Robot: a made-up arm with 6 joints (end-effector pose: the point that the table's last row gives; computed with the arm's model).
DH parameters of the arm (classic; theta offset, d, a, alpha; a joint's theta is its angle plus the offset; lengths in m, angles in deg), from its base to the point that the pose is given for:
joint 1: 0 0.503 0 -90
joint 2: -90 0 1.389 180
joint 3: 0 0 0 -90
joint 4: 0 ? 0 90
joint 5: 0 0.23 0 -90
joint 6: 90 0 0 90
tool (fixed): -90 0 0 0
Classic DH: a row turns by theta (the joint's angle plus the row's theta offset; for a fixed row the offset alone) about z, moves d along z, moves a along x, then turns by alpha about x.
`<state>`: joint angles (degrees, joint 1 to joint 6).
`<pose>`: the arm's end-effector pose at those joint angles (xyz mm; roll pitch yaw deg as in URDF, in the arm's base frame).
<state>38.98 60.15 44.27 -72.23 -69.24 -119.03</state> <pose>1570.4 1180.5 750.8 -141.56 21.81 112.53</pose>
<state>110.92 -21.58 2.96 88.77 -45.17 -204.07</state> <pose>-55.3 158.5 2357.3 132.80 -16.20 63.33</pose>
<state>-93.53 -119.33 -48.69 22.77 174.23 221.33</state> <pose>-149.3 1024.0 655.0 -23.50 65.22 81.14</pose>
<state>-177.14 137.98 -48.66 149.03 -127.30 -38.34</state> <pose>-60.9 -200.5 -548.1 168.03 48.38 144.81</pose>
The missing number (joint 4, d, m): -0.851
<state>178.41 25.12 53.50 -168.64 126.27 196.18</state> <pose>-1365.6 -187.7 2125.3 -142.43 77.59 46.06</pose>
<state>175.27 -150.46 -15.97 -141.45 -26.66 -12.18</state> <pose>1160.1 -276.5 2.1 -16.16 -23.06 -22.42</pose>
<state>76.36 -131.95 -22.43 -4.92 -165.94 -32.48</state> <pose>-83.6 -1316.2 383.2 29.51 56.45 78.52</pose>
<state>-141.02 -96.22 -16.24 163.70 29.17 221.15</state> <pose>1146.6 643.8 1201.8 -36.69 -51.12 -128.43</pose>
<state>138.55 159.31 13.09 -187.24 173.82 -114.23</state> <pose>-0.8 -303.7 -1293.7 -73.62 -39.91 139.56</pose>
